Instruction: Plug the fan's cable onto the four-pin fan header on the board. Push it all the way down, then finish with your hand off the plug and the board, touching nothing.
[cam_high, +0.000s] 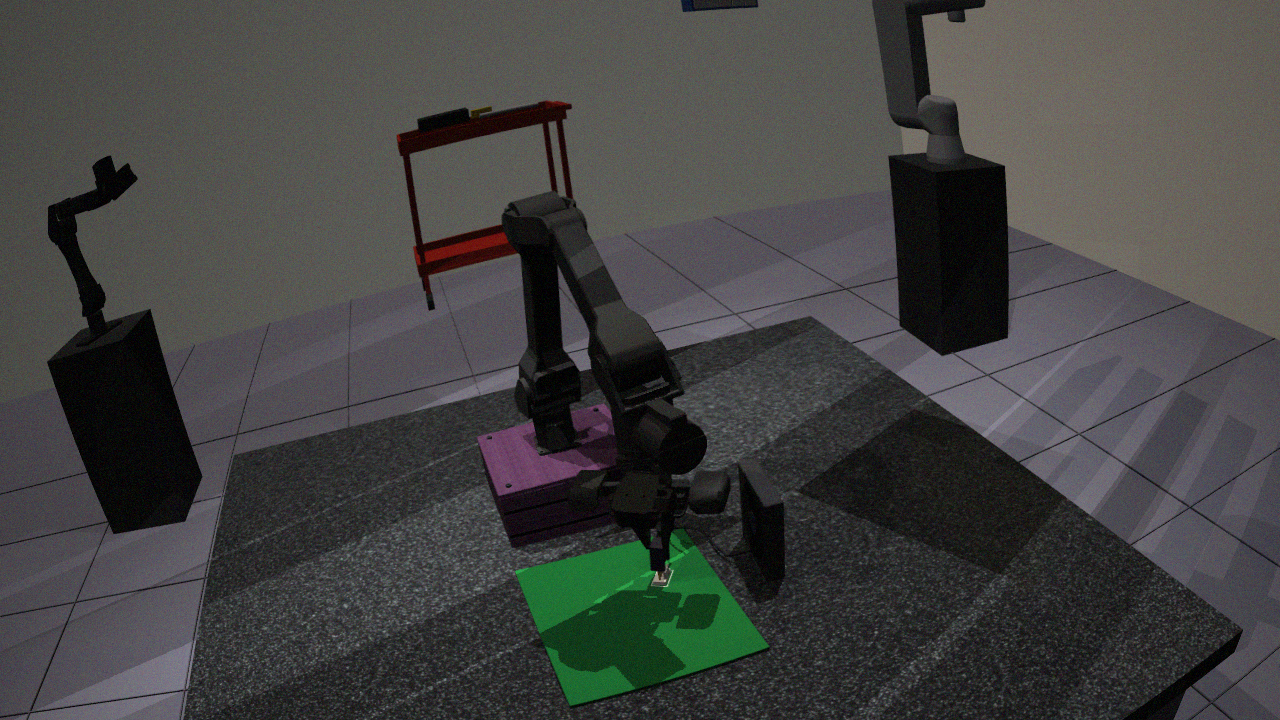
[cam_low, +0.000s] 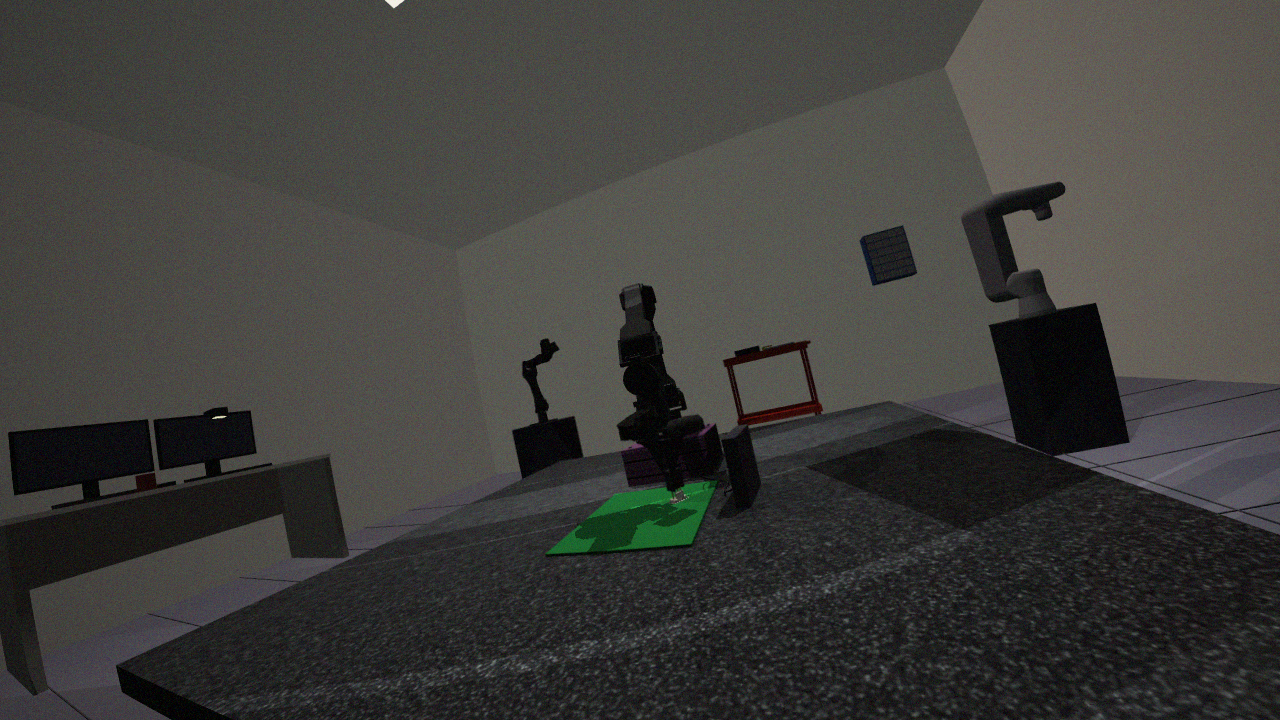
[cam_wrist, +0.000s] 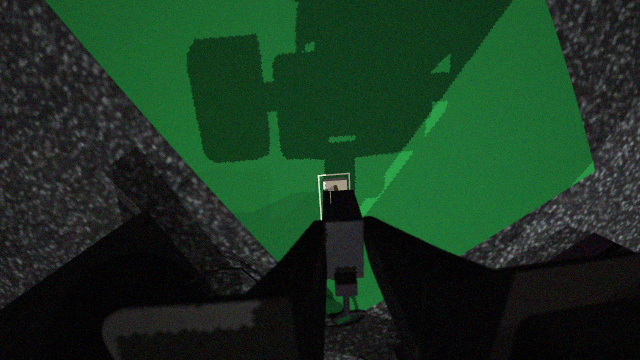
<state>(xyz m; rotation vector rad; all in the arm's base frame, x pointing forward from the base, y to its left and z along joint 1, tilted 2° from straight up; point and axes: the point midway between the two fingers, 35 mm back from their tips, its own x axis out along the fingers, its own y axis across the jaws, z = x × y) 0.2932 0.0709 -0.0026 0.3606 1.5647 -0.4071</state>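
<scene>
My gripper tip is now 10 mm past the white four-pin header and 60 mm above it. The rest, counted from my gripper tip: black fan 10 mm behind, 130 mm to the left; green board 40 mm ahead, 50 mm to the right, 80 mm below; dark fan plug 10 mm behind, 20 mm below.
</scene>
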